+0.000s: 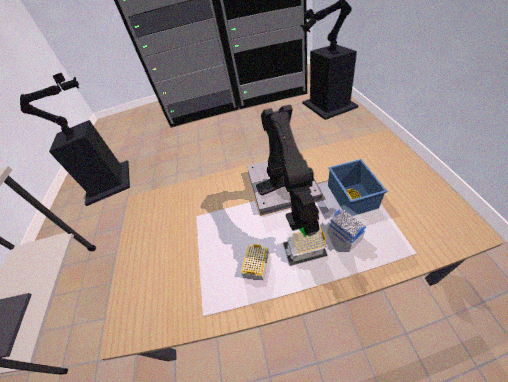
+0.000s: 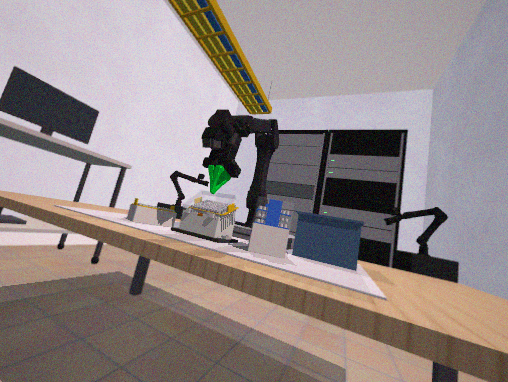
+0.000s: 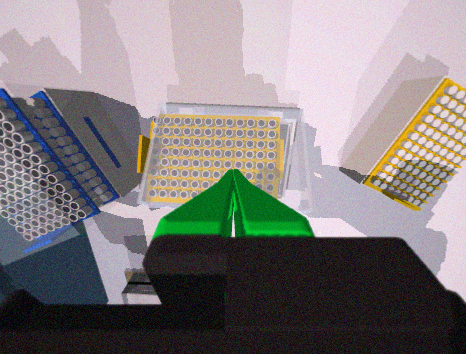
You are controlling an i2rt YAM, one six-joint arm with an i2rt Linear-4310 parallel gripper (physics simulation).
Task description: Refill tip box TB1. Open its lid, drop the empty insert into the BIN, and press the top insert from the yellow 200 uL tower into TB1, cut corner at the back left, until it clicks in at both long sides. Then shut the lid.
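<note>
The tip box TB1 (image 1: 306, 256) (image 2: 200, 225) stands on the white mat. A yellow insert full of tips (image 1: 310, 243) (image 2: 214, 206) (image 3: 215, 152) is at its top; a yellow tab sticks out at the bin-side end, where rows of tips show beside the box wall. The clear lid (image 2: 226, 196) (image 3: 301, 155) slants above the insert, partly open. My gripper (image 1: 303, 231) (image 2: 213, 192) (image 3: 233, 177) is shut and empty, its green tips above the lid area; contact is unclear. The yellow tower (image 1: 255, 261) (image 2: 146, 213) (image 3: 425, 145) stands apart. A yellow insert (image 1: 353, 193) lies in the BIN (image 1: 369, 201) (image 2: 327, 240) (image 3: 60, 272).
A blue tip tower (image 1: 347, 227) (image 2: 269, 237) (image 3: 42, 170) stands between TB1 and the BIN, close to both. The arm's base plate (image 1: 272, 202) is behind TB1. The white mat (image 1: 220, 295) lies on the wooden table (image 1: 150, 300). Server racks stand behind the table.
</note>
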